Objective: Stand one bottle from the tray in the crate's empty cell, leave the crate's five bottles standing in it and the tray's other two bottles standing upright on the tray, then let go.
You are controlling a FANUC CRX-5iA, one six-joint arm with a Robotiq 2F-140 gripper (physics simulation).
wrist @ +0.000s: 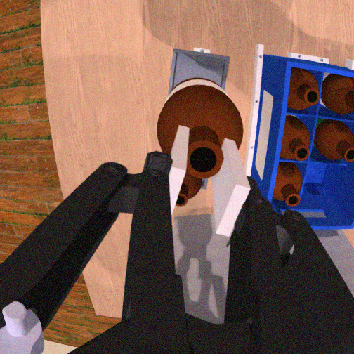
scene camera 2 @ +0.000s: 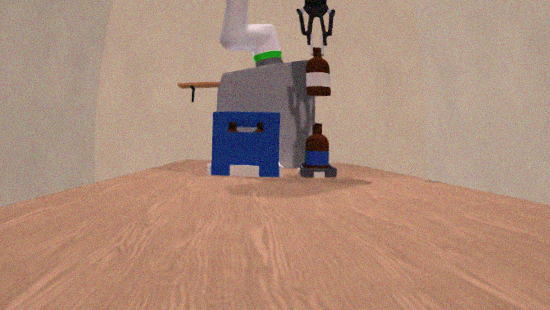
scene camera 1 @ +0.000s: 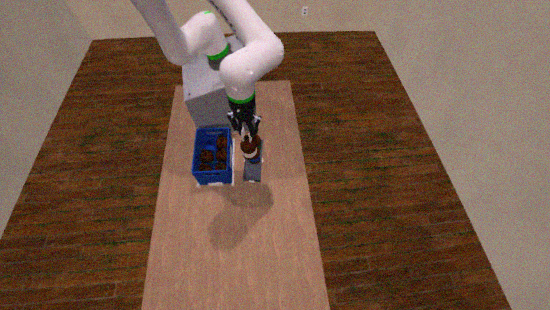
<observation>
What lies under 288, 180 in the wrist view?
A red-label bottle.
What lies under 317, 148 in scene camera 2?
A blue-labelled bottle.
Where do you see a brown bottle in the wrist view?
202, 105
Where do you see a white crate rail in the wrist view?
At 256, 85
</observation>
